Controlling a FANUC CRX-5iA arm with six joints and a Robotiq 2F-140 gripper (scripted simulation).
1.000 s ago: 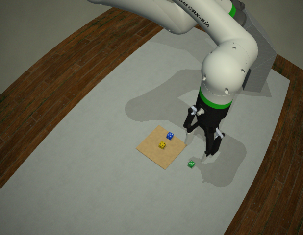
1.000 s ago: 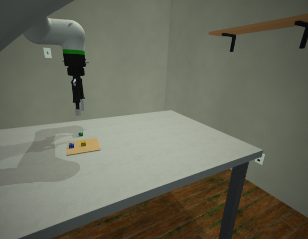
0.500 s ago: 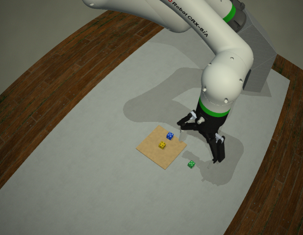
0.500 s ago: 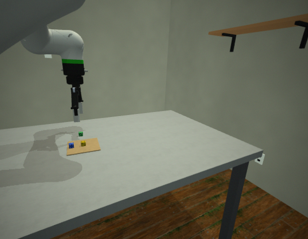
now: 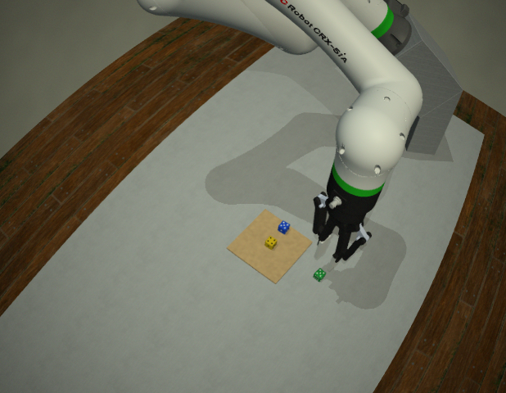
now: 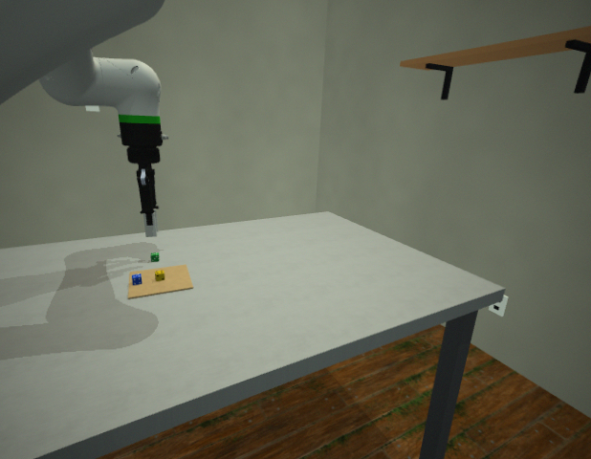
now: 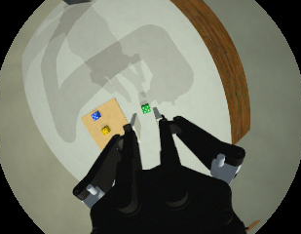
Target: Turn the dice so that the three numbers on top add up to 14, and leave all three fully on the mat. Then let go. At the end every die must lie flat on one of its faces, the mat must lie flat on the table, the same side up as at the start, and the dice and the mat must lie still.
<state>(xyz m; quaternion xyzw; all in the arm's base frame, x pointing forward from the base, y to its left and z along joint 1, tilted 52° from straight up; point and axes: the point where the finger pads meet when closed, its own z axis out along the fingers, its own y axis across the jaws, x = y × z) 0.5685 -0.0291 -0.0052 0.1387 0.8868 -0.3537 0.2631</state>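
My hand is 100 mm above the green die. From my hand the other things lie so: yellow die 40 mm behind, 130 mm to the right, 100 mm below; then tan mat 40 mm behind, 130 mm to the right, 110 mm below; then blue die 90 mm behind, 110 mm to the right, 100 mm below.
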